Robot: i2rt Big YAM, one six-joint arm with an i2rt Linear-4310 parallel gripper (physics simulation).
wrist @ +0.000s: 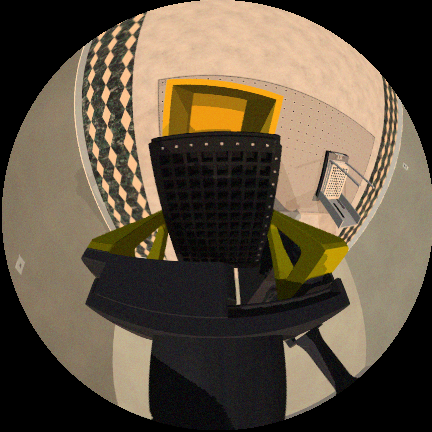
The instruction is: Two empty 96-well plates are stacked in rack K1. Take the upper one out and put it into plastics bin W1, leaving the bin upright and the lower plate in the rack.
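Frame: origin at the arm's base, x ahead, y left, z up, level; centimetres.
Where they show: gripper, fingertip midpoint: (217, 214).
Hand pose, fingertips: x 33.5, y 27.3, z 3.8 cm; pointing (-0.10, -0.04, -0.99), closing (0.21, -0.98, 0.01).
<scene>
After its pixels a point has its place.
A black 96-well plate (220, 200) @[x 35.7, y 27.6, z 4.9 cm] is held between the two yellow-green fingers of my gripper (217, 214) @[x 33.5, y 27.3, z 3.8 cm], its wells and lettered rim facing the camera. My gripper is shut on the plate's two sides. The orange plastics bin W1 (224, 86) @[x 44.2, y 28.8, z -4.3 cm] stands upright beyond the plate's far edge; the held plate hides its near part, and its visible floor shows no plate. Rack K1 (344, 212) @[x 28.0, y -13.6, z -12.1 cm] is at the right, with a pale 96-well plate (335, 181) @[x 33.6, y -9.7, z -19.2 cm] sitting in it. The held plate is apart from the rack.
A perforated grey board (312, 122) @[x 45.9, y 5.1, z -22.3 cm] lies under the bin and the rack. The rack has thin rails at its right side. Dark-and-tan checkered bands (112, 100) run along the left and right edges of the table. A dark arm-like part (327, 357) shows at the lower right.
</scene>
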